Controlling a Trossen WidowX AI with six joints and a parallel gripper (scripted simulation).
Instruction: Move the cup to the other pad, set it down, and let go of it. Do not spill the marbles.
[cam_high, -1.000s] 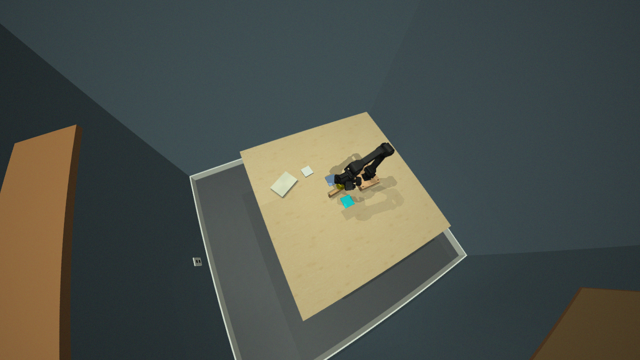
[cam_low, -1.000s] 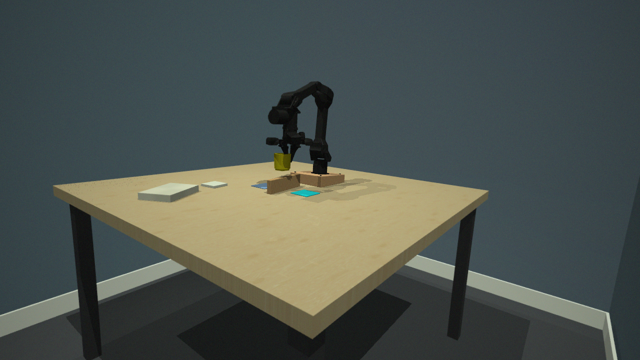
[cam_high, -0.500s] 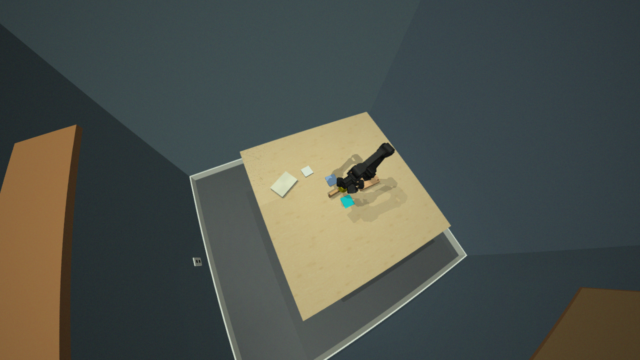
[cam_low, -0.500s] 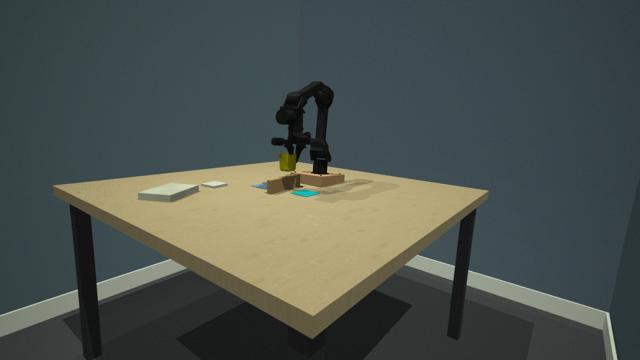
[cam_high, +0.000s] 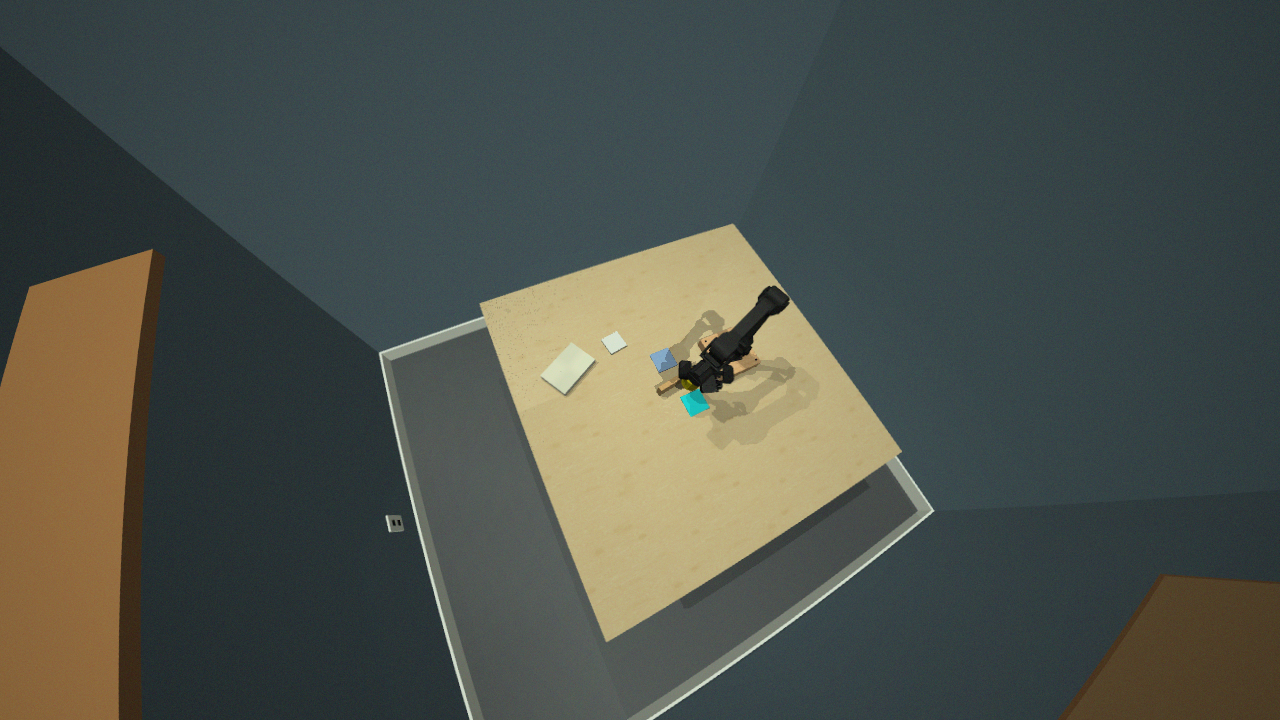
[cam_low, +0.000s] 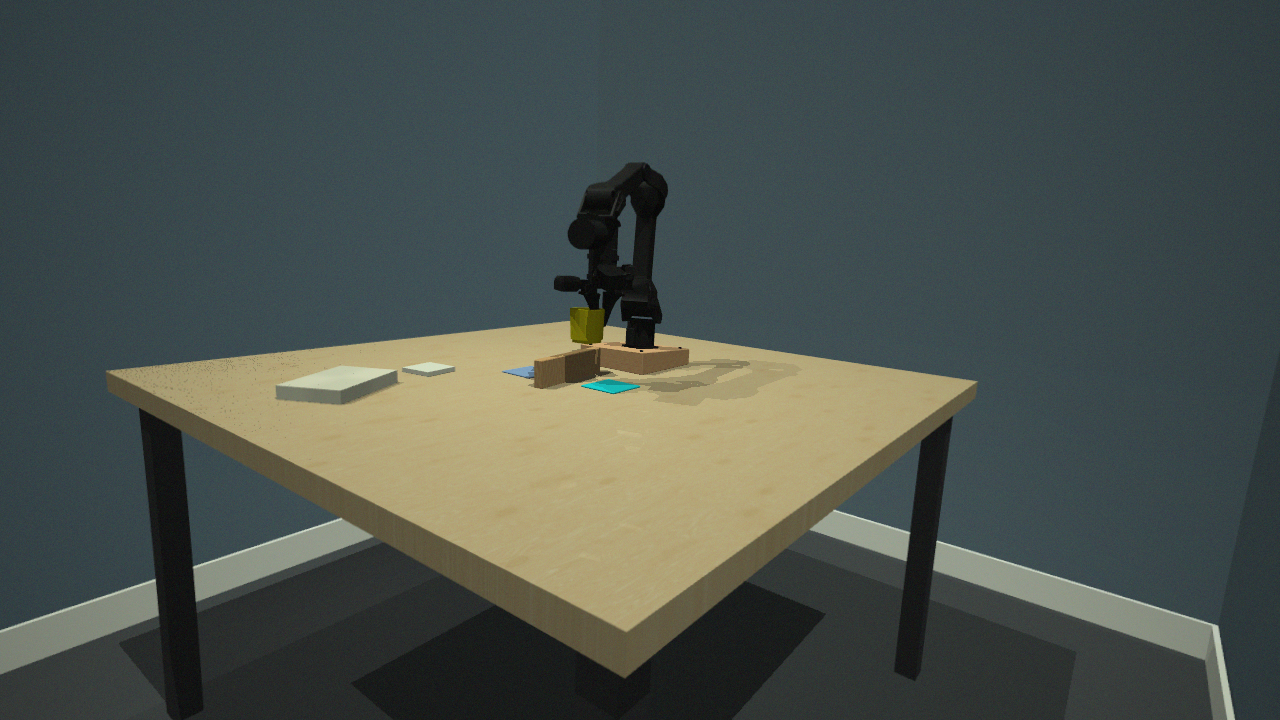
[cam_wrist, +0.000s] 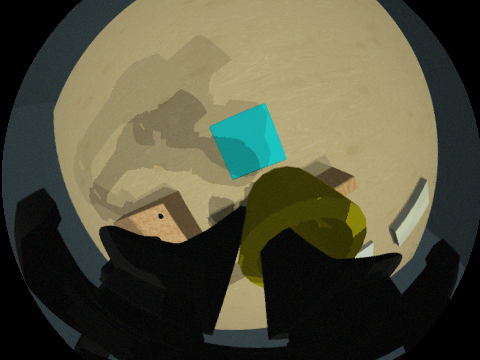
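My gripper tip is now 10 cm above the wooden bar, 6 cm to the left of it and 4 cm short of it. From my gripper tip the other things lie so: yellow cup 2 cm ahead, 1 cm to the right; then small white tile 28 cm to the right, 24 cm ahead, 11 cm below; then light blue pad 16 cm to the right, 13 cm below, 7 cm ahead.
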